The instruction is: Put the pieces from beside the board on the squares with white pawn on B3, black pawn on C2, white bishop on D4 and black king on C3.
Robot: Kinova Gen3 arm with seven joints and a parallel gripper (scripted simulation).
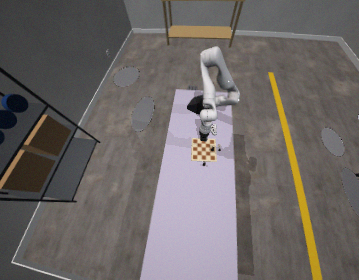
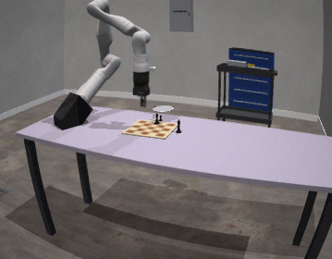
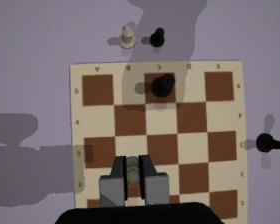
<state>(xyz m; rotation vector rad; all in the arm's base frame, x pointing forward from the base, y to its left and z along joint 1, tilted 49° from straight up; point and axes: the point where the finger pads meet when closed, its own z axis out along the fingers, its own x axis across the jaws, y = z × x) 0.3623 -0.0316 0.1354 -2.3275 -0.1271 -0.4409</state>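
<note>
The chessboard lies 13 cm below my hand, 4 cm ahead of it and 1 cm to the left of it. From my hand the other things lie so: white pawn 1 cm below; then white bishop 14 cm to the left, 11 cm below, 3 cm behind; then black pawn 14 cm to the left, 12 cm below, 1 cm ahead.
</note>
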